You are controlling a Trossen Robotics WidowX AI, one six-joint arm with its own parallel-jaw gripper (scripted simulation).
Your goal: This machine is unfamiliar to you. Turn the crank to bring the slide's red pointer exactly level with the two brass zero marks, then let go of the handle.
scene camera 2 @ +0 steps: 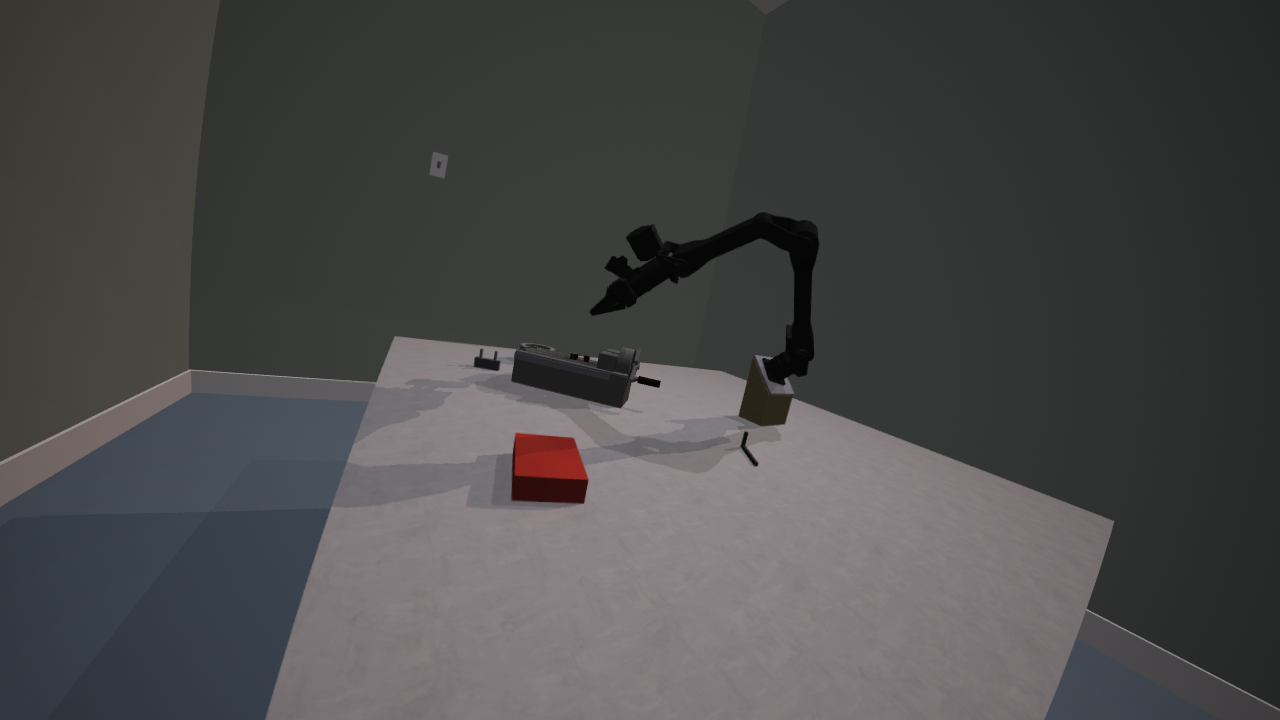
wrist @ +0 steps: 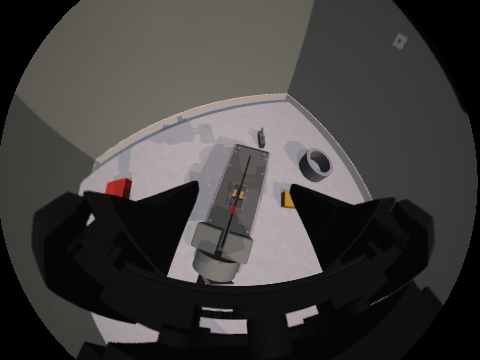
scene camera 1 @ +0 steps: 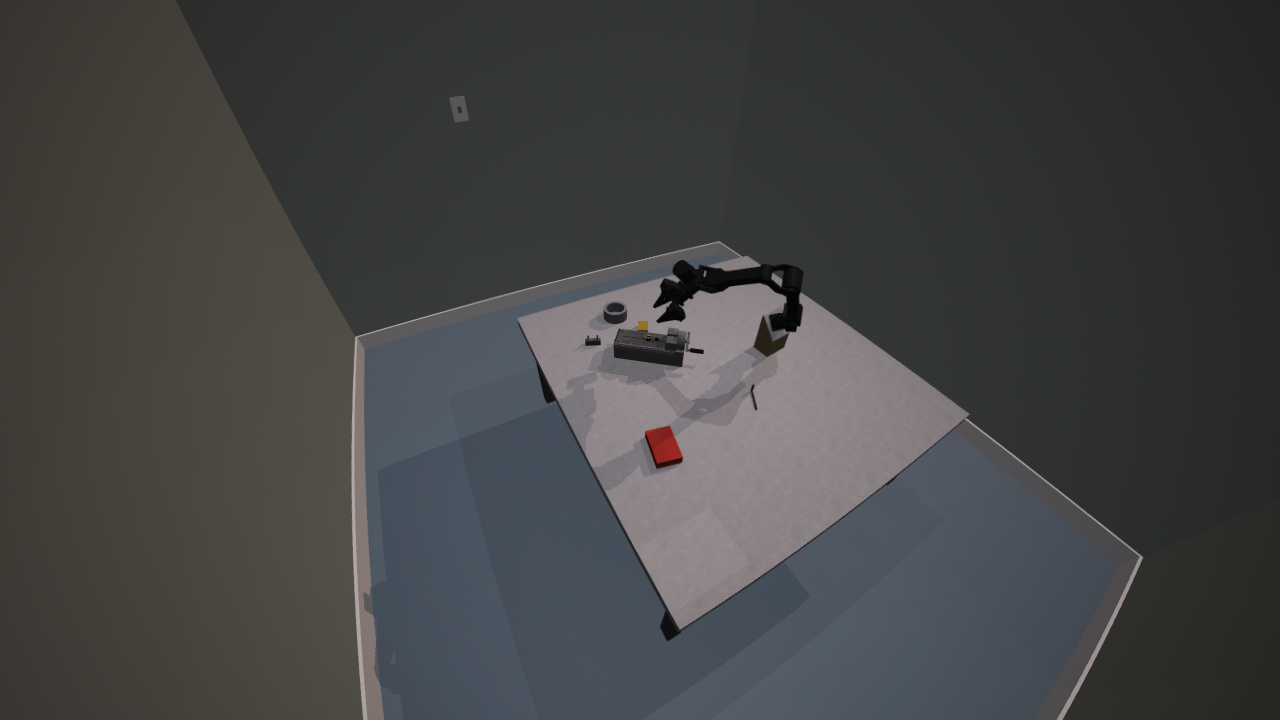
Labels:
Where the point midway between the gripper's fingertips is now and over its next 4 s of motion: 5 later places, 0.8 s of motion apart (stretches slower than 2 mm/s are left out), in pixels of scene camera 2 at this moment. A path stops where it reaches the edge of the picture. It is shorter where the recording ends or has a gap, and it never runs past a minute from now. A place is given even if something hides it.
My gripper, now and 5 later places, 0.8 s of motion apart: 590, 313; 589, 336; 615, 309; 648, 330; 642, 368; 638, 385

